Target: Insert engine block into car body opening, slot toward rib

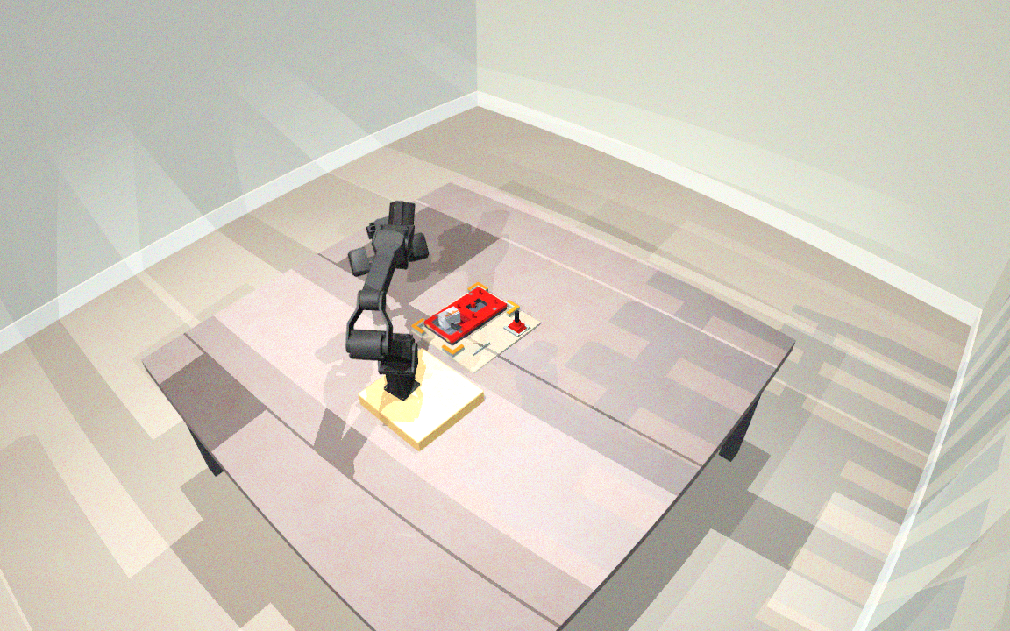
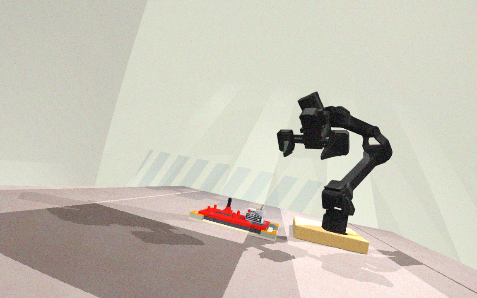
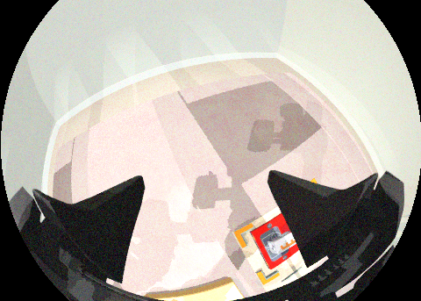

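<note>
Right now the grey engine block is 80 mm ahead of my gripper tip, 140 mm to the right of it and 190 mm below it. Also, from my gripper tip: black post (180 mm ahead, 280 mm to the right, 190 mm below).
</note>
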